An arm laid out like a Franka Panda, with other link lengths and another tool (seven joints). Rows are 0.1 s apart.
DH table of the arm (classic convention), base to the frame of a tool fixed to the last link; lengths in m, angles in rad. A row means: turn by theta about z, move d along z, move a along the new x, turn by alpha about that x. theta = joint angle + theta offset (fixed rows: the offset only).
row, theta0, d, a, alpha
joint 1, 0, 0.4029, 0, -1.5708
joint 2, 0, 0, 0, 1.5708
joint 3, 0, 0.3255, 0.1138, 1.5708
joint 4, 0, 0, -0.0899, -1.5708
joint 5, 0, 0.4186, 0, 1.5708
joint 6, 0, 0, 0.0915, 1.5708
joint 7, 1.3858, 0.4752, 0.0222, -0.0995
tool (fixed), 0, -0.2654, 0, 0
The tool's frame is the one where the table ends.
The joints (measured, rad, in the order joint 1, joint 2, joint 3, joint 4, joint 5, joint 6, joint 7), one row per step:
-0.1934 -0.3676 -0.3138 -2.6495 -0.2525 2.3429 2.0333
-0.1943 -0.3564 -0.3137 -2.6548 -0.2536 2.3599 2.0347
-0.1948 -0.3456 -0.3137 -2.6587 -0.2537 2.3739 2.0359
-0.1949 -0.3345 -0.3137 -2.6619 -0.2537 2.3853 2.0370
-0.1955 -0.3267 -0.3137 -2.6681 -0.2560 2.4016 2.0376
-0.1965 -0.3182 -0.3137 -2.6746 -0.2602 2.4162 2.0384
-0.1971 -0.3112 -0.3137 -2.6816 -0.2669 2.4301 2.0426
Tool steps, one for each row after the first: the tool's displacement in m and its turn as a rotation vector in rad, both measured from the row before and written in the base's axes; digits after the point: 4 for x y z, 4 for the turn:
0.0005 0.0000 -0.0058 -0.0015 -0.0003 0.0005
0.0004 0.0001 -0.0052 -0.0005 0.0007 -0.0001
0.0002 0.0003 -0.0052 0.0001 0.0028 0.0001
0.0001 0.0003 -0.0047 -0.0021 -0.0018 0.0024
-0.0006 0.0002 -0.0052 -0.0024 0.0012 0.0030
-0.0008 0.0004 -0.0048 -0.0037 0.0012 0.0019

